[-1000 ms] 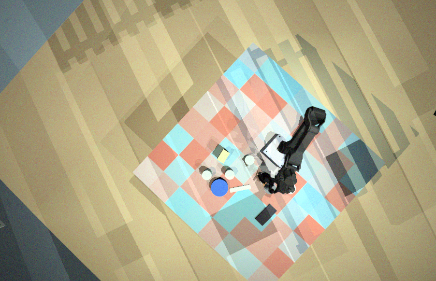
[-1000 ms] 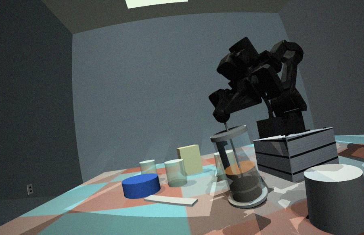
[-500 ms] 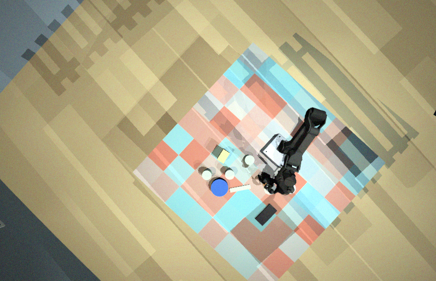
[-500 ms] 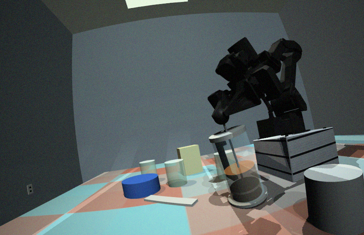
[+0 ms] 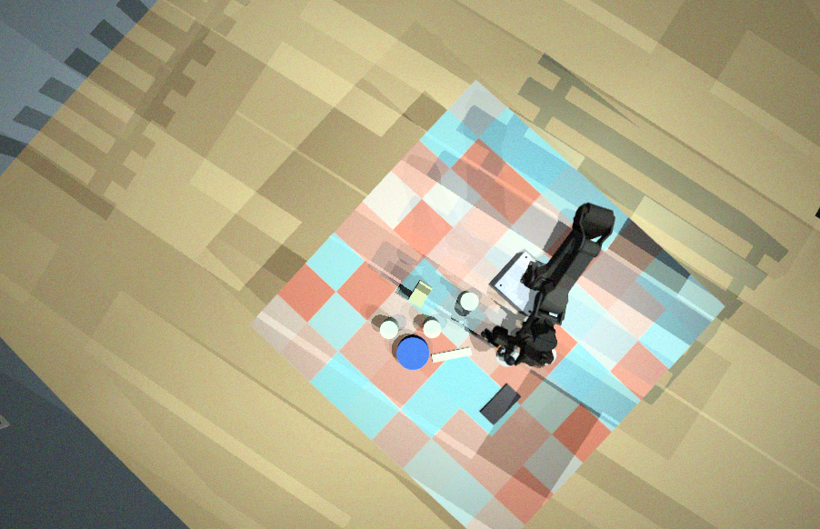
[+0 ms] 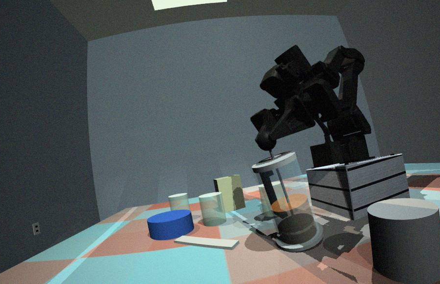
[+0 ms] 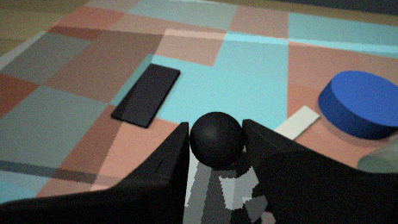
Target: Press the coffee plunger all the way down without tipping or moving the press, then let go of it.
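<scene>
Right now my gripper tip is 9 cm above the coffee press, 3 cm past it and 2 cm to the left of it. The rest, counted from my gripper tip: olive block: 35 cm to the right, 13 cm below, 3 cm behind; then blue puck: 26 cm to the right, 17 cm ahead, 16 cm below.
</scene>
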